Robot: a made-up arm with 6 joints.
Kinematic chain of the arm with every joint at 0, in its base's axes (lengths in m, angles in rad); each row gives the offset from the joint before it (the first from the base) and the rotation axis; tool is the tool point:
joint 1: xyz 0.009 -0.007 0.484 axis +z
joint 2: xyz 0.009 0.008 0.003 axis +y
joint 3: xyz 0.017 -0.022 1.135 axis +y
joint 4: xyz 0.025 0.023 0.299 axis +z
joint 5: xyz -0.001 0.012 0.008 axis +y
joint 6: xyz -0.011 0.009 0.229 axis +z
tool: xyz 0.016 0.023 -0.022
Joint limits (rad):
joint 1: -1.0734..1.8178
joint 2: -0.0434..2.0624
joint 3: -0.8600..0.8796
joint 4: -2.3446..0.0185
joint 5: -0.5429..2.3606
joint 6: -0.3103..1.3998
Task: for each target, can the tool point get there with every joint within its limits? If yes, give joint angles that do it. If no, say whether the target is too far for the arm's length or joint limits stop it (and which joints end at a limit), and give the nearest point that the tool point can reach.
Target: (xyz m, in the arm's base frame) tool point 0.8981 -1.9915 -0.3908
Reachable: no: too far | nearest point 0.7145 -1.3758 -0.1352 | short by 0.691 m
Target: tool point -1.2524 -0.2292 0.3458
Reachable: no: joint limits stop it (at a limit: joint 1, joint 2, joint 3, joint 4, joint 5) | nearest point -0.2608 0.8145 -0.2620 | short by 1.563 m
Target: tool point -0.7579 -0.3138 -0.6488
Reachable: no: joint limits stop it (at a limit: joint 1, joint 2, joint 3) | nearest point 0.3239 -0.8258 -0.4110 | short by 1.220 m
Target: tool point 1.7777 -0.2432 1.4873
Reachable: no: too far | nearest point 1.4477 -0.1991 1.2997 | short by 0.382 m
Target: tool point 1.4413 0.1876 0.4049
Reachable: yes | joints 0.2643 1.5410 0.0160 -1.4127 1.6568 0.1552
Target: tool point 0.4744 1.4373 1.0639
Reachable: yes | joints 1.2535 1.0505 0.2816 -0.7394 0.2615 0.2139
